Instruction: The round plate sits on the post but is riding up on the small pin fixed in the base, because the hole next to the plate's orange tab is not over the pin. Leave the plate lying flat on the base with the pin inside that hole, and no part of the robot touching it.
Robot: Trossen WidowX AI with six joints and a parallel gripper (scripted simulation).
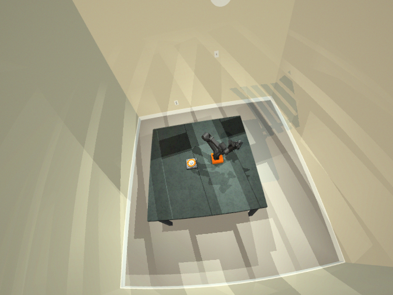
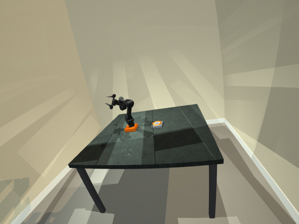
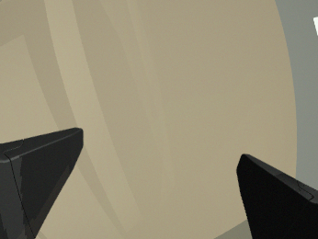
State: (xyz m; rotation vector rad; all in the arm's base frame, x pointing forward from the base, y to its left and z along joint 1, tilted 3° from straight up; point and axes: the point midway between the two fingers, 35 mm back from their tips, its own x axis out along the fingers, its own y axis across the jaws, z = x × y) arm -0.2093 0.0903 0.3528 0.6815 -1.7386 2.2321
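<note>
Now: the round plate 580 mm ahead of my gripper tip, 110 mm to the right of it and 360 mm below it.
</note>
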